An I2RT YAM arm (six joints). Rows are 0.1 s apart.
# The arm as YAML. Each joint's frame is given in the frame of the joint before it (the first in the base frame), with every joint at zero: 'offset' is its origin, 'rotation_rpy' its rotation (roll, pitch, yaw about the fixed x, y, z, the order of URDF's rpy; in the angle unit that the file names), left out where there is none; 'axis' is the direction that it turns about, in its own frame. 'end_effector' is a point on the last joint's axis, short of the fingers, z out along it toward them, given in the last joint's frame.
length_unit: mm
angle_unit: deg
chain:
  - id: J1
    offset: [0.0, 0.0, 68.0]
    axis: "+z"
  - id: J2
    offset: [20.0, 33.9, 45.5]
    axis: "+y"
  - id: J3
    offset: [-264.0, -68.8, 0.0]
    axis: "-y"
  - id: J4
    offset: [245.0, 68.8, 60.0]
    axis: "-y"
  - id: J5
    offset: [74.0, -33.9, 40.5]
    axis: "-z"
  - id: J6
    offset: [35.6, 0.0, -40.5]
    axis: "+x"
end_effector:
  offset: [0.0, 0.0, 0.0]
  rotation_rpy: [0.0, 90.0, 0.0]
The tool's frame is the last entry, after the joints.
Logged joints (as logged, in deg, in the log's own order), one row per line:
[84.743 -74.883 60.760 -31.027 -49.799 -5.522]
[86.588 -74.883 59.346 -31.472 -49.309 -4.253]
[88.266 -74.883 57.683 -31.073 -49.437 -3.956]
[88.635 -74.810 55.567 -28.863 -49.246 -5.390]
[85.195 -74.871 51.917 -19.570 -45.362 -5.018]
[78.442 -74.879 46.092 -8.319 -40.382 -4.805]
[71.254 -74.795 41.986 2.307 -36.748 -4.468]
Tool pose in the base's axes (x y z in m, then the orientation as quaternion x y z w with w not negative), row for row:
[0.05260 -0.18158 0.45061 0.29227 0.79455 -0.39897 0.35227]
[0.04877 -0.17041 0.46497 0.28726 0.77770 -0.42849 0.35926]
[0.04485 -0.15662 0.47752 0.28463 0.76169 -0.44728 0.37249]
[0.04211 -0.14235 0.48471 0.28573 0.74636 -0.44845 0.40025]
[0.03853 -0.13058 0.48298 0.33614 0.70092 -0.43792 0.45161]
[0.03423 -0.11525 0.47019 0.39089 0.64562 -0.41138 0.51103]
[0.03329 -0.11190 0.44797 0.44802 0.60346 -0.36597 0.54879]
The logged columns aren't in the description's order. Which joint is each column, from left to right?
Columns, left to right: J3, J1, J2, J6, J4, J5.
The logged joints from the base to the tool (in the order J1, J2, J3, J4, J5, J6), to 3 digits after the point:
[-74.883 60.760 84.743 -49.799 -5.522 -31.027]
[-74.883 59.346 86.588 -49.309 -4.253 -31.472]
[-74.883 57.683 88.266 -49.437 -3.956 -31.073]
[-74.810 55.567 88.635 -49.246 -5.390 -28.863]
[-74.871 51.917 85.195 -45.362 -5.018 -19.570]
[-74.879 46.092 78.442 -40.382 -4.805 -8.319]
[-74.795 41.986 71.254 -36.748 -4.468 2.307]

